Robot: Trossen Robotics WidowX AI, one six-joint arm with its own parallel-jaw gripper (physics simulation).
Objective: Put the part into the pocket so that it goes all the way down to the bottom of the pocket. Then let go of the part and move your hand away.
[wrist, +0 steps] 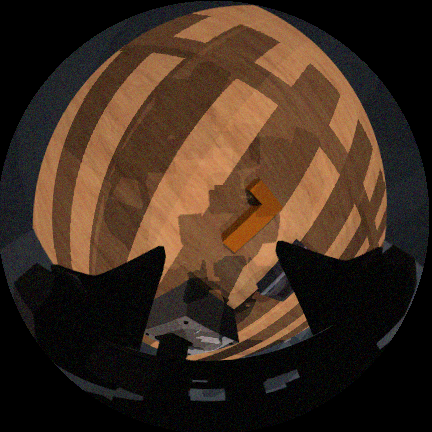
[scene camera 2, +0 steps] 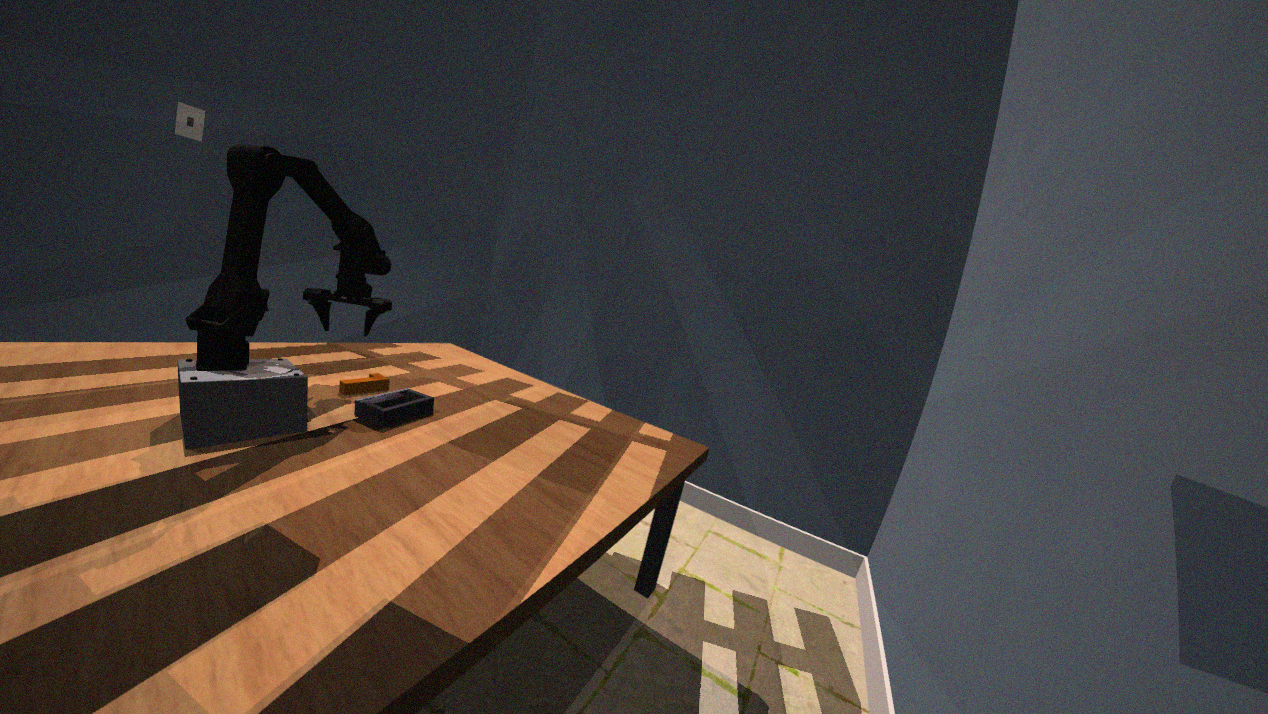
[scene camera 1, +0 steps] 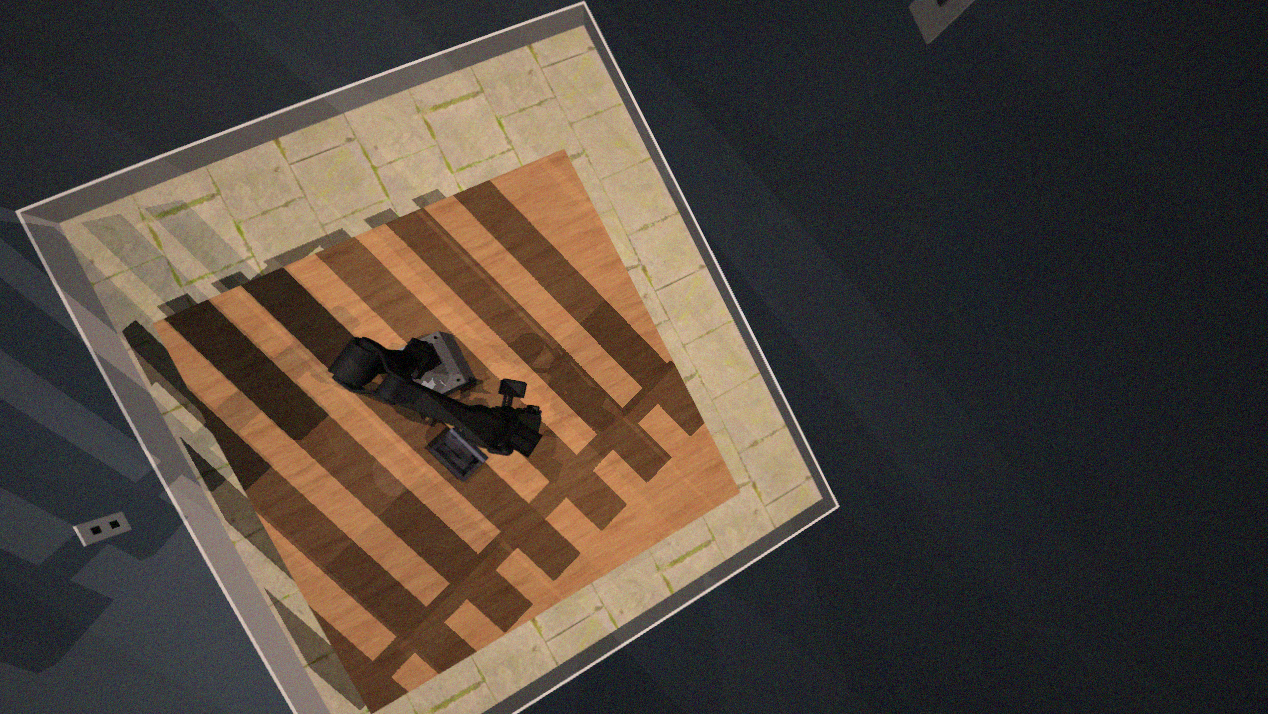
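Seen in the pictures: gripper, between the fingertips: [wrist: 221, 249] [scene camera 2: 346, 333]; arm's base, origin of its link: [wrist: 173, 340] [scene camera 2: 221, 366] [scene camera 1: 425, 358].
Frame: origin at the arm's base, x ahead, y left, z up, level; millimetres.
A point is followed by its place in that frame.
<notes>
The part is an orange L-shaped block [scene camera 2: 364, 384] @(x 269, y 90, z -82 mm) [wrist: 256, 218] @(x 286, y 112, z -75 mm). It lies flat on the table, and the arm hides it in scene camera 1. The pocket is in a dark blue-grey rectangular block [scene camera 1: 457, 453] @(x 284, y -61, z -68 mm) [scene camera 2: 394, 408] @(x 263, y -120, z -69 mm), which sits on the table near the part, with its opening facing up. In the wrist view the pocket block [wrist: 273, 283] @(x 246, y -38, z -69 mm) is partly hidden behind the right finger. My gripper [scene camera 2: 346, 332] @(x 241, y 160, z 34 mm) [wrist: 221, 249] @(x 241, y 160, z 34 mm) is open and empty, pointing down, well above the table and the part. In the wrist view the part shows beyond the fingertips, between them and right of centre.
The arm's grey base box [scene camera 1: 450, 361] @(x 36, y 55, z -3 mm) [scene camera 2: 244, 403] @(x 24, y -100, z -37 mm) [wrist: 190, 312] @(x 107, y 57, z -18 mm) stands on the wooden table [scene camera 1: 567, 190] @(x -345, y 581, z -105 mm) [scene camera 2: 496, 461] @(x 358, y -363, z -105 mm) close to the part and the pocket block. Striped shadows cross the table top. The table's edge and a dark leg [scene camera 2: 659, 541] show in scene camera 2.
</notes>
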